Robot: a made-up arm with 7 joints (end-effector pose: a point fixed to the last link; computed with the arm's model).
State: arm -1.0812 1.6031 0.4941 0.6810 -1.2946 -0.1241 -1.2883
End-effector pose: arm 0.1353 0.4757 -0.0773 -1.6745 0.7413 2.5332
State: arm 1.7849 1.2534 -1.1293 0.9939 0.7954 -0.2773 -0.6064
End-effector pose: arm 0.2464 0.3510 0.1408 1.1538 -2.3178 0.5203
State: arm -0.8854 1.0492 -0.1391 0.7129 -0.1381 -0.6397 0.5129
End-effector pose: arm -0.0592 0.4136 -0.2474 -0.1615 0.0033 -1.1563
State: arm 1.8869 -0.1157 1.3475 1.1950 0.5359 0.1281 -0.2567
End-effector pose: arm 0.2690 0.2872 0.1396 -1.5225 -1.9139 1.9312
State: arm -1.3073 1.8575 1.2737 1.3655 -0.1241 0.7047 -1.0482
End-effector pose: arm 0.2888 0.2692 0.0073 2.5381 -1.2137 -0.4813
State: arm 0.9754 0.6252 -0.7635 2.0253 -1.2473 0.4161 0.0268
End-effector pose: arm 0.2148 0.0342 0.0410 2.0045 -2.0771 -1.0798
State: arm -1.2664 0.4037 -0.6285 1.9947 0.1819 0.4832 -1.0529
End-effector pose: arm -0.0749 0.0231 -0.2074 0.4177 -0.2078 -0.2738
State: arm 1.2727 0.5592 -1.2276 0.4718 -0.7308 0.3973 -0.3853
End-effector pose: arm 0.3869 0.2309 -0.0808 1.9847 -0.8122 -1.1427
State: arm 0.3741 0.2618 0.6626 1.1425 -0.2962 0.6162 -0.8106
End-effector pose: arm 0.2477 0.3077 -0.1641 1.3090 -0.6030 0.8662
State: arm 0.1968 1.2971 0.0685 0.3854 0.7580 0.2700 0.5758
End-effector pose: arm 0.1080 0.5003 -0.0852 0.4083 -0.8990 0.4198
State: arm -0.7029 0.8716 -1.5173 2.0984 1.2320 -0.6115 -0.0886
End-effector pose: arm -0.1218 0.0254 -0.1608 -1.0423 -0.1606 0.5086
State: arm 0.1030 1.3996 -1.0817 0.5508 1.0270 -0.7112 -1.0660
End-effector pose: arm 0.0762 0.4717 -0.1680 1.7839 -1.1951 0.0439
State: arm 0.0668 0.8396 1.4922 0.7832 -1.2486 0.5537 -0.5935
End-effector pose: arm 0.0208 0.4824 -0.1129 2.0421 0.3307 0.6334
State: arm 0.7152 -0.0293 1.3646 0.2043 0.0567 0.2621 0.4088
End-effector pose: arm 0.2848 0.1396 -0.3128 -0.9098 -0.8071 1.2189
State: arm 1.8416 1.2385 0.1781 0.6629 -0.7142 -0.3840 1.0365
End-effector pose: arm 0.0561 0.4688 0.1651 1.2598 -1.4843 -0.4381
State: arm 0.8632 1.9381 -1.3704 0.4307 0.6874 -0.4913 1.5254
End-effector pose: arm -0.0286 0.5175 0.0505 0.1033 -0.1705 -0.5850
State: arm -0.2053 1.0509 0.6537 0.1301 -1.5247 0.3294 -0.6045
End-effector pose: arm -0.0157 0.4825 -0.1956 1.7100 0.6244 -1.0781
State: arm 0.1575 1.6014 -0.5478 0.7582 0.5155 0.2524 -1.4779
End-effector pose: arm 0.1495 0.4686 -0.0513 2.6766 -0.5961 0.0688
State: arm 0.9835 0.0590 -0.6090 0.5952 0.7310 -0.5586 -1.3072
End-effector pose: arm 0.3849 0.0513 -0.1248 0.4616 -1.5649 1.2526
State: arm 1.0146 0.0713 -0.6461 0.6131 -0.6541 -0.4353 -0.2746
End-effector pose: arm 0.3874 0.0498 -0.1121 0.6349 -2.0258 -1.1703
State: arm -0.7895 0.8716 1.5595 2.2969 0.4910 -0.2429 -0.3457
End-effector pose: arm 0.0840 0.2427 0.0805 1.3511 -2.4751 -0.3379
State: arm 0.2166 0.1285 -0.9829 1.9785 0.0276 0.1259 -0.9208
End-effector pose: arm 0.1434 -0.0634 -0.0881 -0.1638 -1.9208 0.0147
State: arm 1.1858 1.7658 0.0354 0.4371 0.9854 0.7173 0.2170
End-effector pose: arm -0.0380 0.5006 0.1240 0.4005 -1.6373 1.2132
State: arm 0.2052 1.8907 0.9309 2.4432 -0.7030 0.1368 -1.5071
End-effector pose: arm 0.0653 0.0723 0.1346 -0.6363 1.1779 0.0078
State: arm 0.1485 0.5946 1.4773 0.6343 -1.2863 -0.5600 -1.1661
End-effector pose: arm 0.0480 0.4340 -0.2319 2.3437 -0.8690 0.4190
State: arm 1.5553 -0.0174 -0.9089 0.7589 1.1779 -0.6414 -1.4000
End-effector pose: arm 0.3605 -0.0307 0.0950 -0.2635 -1.7802 1.3960
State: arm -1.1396 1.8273 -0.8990 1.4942 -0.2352 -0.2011 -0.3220
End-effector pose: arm -0.0538 0.3519 -0.1872 -0.2370 0.1105 -1.9520
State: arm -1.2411 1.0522 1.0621 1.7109 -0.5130 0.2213 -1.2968
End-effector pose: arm 0.1333 0.3417 -0.0757 2.5263 -1.4011 -0.7389
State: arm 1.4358 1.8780 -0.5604 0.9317 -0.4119 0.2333 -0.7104
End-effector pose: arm 0.0186 0.4505 0.1607 2.8278 -0.5514 0.3588
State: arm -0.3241 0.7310 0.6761 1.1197 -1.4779 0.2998 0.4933
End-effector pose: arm 0.1175 0.3997 -0.1748 1.2126 0.3499 -0.8383
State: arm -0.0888 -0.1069 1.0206 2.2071 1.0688 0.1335 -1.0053
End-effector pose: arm 0.0939 0.2618 -0.0731 0.3081 -1.3962 2.0869
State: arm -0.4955 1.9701 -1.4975 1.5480 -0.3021 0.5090 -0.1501
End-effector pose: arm -0.0527 0.3758 -0.1341 0.4773 0.8648 -2.0521
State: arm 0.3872 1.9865 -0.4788 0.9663 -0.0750 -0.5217 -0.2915
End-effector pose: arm 0.1426 0.4374 0.1103 1.7638 -0.9160 -1.3082
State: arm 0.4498 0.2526 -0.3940 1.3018 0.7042 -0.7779 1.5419
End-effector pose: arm 0.3063 0.0824 -0.1474 -1.1684 -2.0785 -1.6484
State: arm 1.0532 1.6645 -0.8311 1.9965 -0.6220 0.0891 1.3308
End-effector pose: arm 0.2034 0.2097 0.0523 1.0114 0.0875 -1.7266
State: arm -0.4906 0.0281 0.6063 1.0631 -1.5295 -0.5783 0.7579
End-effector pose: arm 0.0089 0.2317 -0.3459 -0.2137 -0.0950 -1.3557
